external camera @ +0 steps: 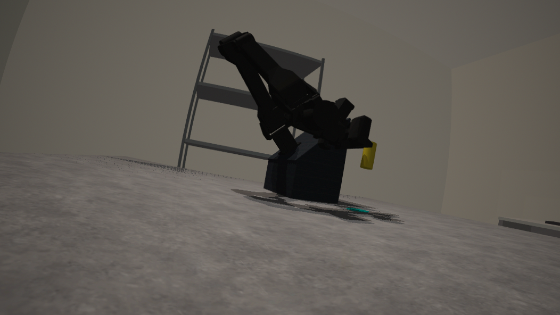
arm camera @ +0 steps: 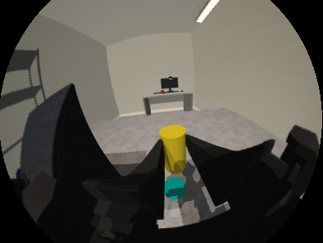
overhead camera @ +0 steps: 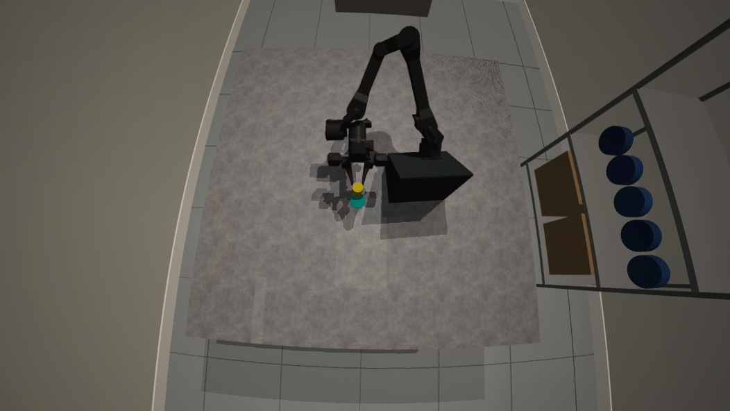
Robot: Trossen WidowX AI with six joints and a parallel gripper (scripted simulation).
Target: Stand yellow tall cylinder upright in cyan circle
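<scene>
My gripper tip is 16 cm above the cyan circle. From my gripper tip the other things lie so: yellow tall cylinder (2 cm below).
</scene>
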